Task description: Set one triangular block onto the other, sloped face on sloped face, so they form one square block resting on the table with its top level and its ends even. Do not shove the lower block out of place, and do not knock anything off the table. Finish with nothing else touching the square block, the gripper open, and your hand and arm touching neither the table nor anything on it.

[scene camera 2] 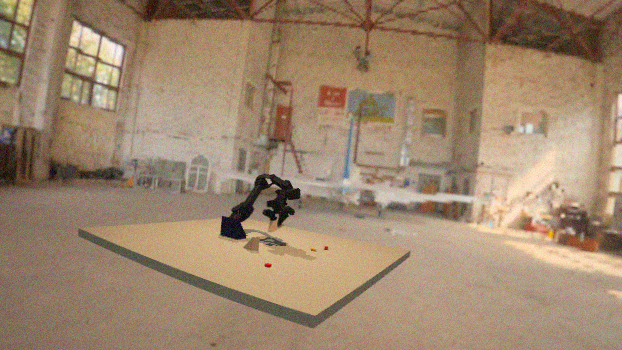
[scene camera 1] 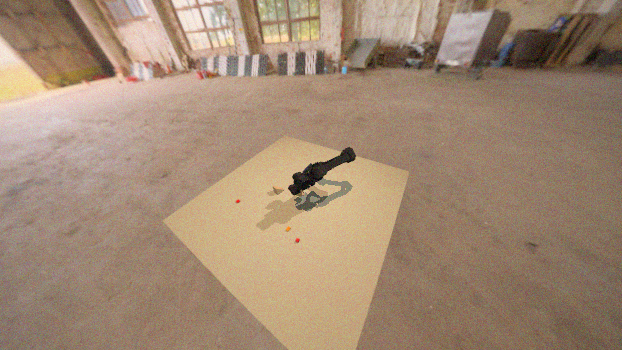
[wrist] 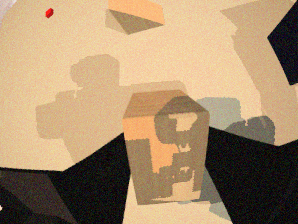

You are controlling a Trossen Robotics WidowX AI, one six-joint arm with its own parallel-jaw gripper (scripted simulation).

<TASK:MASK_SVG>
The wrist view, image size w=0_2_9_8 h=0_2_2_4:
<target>my gripper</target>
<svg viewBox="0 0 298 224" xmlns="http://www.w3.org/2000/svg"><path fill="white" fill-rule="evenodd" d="M124 132L121 132L120 135L114 137L108 144L100 147L98 151L92 153L86 159L82 159L80 163L74 164L73 167L69 167L63 172L0 167L0 208L3 208L0 210L0 224L122 224L125 217L126 194L128 194L130 184L130 168ZM209 127L208 152L206 152L205 167L208 169L206 172L209 172L210 179L216 185L227 214L231 218L230 221L233 224L298 224L298 140L293 140L285 145L282 144L279 147L279 145L270 145L263 143L263 141L246 139L246 137L239 137L231 132L223 132L221 129Z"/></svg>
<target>tan triangular block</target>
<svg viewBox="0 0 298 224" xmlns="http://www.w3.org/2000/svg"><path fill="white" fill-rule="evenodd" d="M181 89L133 93L125 115L122 117L130 176L132 176L134 193L136 193L138 205L165 204L165 202L198 200L200 198L206 152L208 152L210 115L206 108L198 104L197 101L194 101L189 95L186 95Z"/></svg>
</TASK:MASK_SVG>
